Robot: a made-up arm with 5 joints.
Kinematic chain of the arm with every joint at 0, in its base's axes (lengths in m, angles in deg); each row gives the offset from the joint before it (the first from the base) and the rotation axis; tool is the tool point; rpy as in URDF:
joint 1: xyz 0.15 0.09 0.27 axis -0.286 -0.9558 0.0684
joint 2: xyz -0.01 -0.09 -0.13 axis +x
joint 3: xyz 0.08 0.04 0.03 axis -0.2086 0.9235 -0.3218
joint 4: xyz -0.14 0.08 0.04 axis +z
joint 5: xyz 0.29 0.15 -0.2 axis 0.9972 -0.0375 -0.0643
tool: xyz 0 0.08 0 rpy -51.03 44.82 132.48
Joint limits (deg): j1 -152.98..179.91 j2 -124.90..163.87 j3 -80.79..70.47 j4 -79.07..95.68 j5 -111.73..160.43
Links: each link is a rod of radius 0.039 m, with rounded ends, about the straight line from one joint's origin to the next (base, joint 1, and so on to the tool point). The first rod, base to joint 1, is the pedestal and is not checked.
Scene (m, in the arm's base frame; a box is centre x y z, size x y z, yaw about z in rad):
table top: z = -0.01
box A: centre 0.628 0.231 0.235 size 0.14 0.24 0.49 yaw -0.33
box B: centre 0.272 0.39 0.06 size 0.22 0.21 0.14 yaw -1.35
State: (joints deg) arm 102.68 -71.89 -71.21 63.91 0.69
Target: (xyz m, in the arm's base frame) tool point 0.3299 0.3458 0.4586
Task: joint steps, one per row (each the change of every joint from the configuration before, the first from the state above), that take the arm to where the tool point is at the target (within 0.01 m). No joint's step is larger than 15 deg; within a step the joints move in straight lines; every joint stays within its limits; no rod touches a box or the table.
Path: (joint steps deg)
1: 4.69 -3.78 -1.92 -13.80 -0.96
2: 4.69 -3.78 -1.91 -13.79 -0.96
3: 4.70 -3.78 -1.92 -13.80 -0.95
4: 4.69 -3.78 -1.91 -13.79 -0.96
5: 4.69 -3.78 -1.92 -13.80 -0.96
6: -1.11 11.27 3.63 -4.69 7.15
7: -1.11 11.28 3.63 -4.69 7.14
8: -1.12 11.27 3.63 -4.70 7.15
9: -1.11 11.27 3.63 -4.69 7.14

